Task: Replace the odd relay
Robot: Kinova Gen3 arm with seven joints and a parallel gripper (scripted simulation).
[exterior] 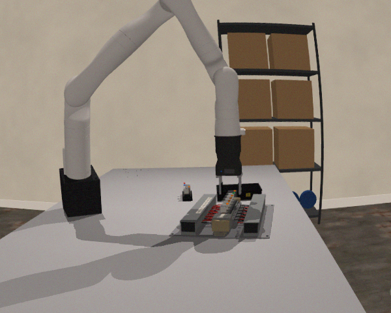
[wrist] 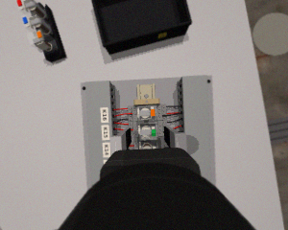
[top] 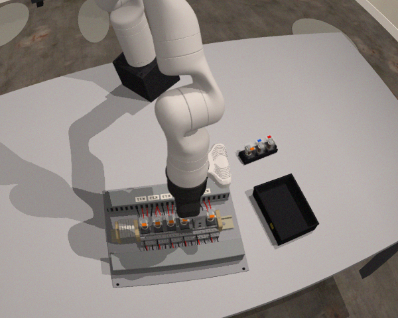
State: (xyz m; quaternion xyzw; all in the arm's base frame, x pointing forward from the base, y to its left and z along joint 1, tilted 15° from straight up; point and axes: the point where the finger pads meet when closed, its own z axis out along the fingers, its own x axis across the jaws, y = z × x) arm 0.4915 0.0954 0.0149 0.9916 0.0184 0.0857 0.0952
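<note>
The green-button relay lies 40 mm below my hand. Also, from my hand: spare holder: 200 mm behind, 200 mm to the left, 80 mm below; then blue-button relay: 190 mm behind, 200 mm to the left, 60 mm below; then black tray: 10 mm behind, 230 mm to the left, 70 mm below.
</note>
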